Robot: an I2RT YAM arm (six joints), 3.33 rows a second.
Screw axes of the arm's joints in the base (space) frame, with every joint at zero. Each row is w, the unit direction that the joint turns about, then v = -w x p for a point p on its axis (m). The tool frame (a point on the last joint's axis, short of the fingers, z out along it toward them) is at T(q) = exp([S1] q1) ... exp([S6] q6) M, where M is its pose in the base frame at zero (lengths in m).
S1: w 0 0 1 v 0 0 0
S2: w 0 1 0 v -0.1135 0 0.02
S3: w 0 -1 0 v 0.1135 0 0.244
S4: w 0 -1 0 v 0.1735 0 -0.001
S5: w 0 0 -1 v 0 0.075 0
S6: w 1 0 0 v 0 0.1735 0
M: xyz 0.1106 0 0.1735 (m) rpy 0 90 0 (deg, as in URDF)
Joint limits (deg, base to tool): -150..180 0..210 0..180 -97..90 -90..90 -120..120
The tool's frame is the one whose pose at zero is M.
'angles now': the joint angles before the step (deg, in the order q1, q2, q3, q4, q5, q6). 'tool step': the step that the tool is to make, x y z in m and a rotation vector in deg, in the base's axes. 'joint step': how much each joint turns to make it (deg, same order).
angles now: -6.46 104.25 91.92 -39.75 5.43 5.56
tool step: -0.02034 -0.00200 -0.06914 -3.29 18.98 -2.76
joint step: -0.09 3.28 -7.82 -7.36 6.01 -0.26
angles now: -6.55 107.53 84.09 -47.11 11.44 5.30
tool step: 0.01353 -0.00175 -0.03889 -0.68 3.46 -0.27
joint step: 0.07 6.03 -0.34 3.01 1.12 0.00
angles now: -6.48 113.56 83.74 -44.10 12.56 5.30
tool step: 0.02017 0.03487 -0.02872 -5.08 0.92 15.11
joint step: 5.27 4.87 0.01 6.93 2.00 -11.23
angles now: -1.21 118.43 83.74 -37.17 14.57 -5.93
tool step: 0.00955 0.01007 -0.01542 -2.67 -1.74 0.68
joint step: 1.61 2.67 0.00 4.42 2.82 0.02
